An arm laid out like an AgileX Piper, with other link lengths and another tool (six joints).
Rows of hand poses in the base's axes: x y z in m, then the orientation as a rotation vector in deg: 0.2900, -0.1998, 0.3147, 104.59, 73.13, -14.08; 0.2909, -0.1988, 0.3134, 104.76, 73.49, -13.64; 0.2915, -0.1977, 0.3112, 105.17, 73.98, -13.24; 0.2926, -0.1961, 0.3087, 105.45, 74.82, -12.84; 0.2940, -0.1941, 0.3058, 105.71, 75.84, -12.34; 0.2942, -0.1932, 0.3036, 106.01, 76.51, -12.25; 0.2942, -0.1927, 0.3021, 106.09, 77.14, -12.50; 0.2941, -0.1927, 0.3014, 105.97, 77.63, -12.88; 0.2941, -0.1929, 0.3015, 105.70, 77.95, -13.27
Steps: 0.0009, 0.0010, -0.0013, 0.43, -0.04, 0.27; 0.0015, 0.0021, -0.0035, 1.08, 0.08, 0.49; 0.0026, 0.0037, -0.0060, 1.76, 0.36, 0.96; 0.0040, 0.0057, -0.0089, 2.53, 0.69, 1.57; 0.0042, 0.0066, -0.0111, 3.06, 1.08, 1.82; 0.0042, 0.0071, -0.0126, 3.27, 1.60, 2.03; 0.0041, 0.0071, -0.0133, 3.24, 2.09, 2.21; 0.0041, 0.0069, -0.0132, 3.01, 2.45, 2.37
